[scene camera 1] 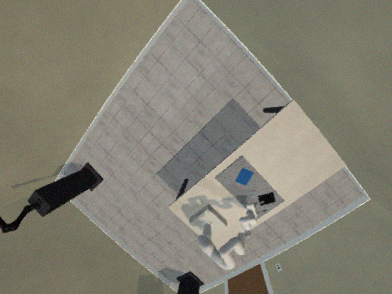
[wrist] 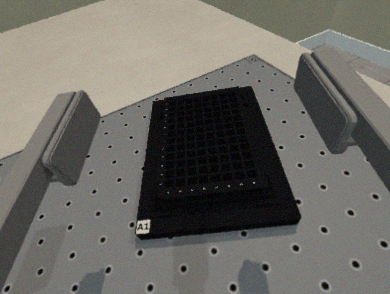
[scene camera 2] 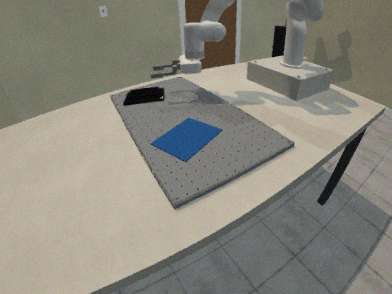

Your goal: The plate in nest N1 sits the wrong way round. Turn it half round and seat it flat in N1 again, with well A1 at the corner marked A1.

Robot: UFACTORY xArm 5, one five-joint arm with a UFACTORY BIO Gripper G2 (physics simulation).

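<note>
The black nest N1 (wrist: 220,227) stands on the grey perforated board. In the wrist view a white A1 label marks its near left corner. The black well plate (wrist: 207,140) (scene camera 2: 146,92) (scene camera 1: 267,198) lies in the nest and looks level. Rows of tiny white marks run along its left and near edges, too small to read, so I cannot tell from them which corner holds well A1. My gripper (wrist: 200,117) (scene camera 2: 153,71) is open and empty, its fingers apart to the left and right of the plate in the wrist view. It hangs above board height, clear of the plate.
The grey perforated board (scene camera 2: 235,145) (scene camera 1: 265,185) lies on the cream table (scene camera 2: 75,185) (scene camera 1: 305,135). A flat blue square (scene camera 2: 186,139) (scene camera 1: 244,176) lies on the board, apart from the nest. The arm's grey box base (scene camera 2: 280,79) stands on the table beyond the board.
</note>
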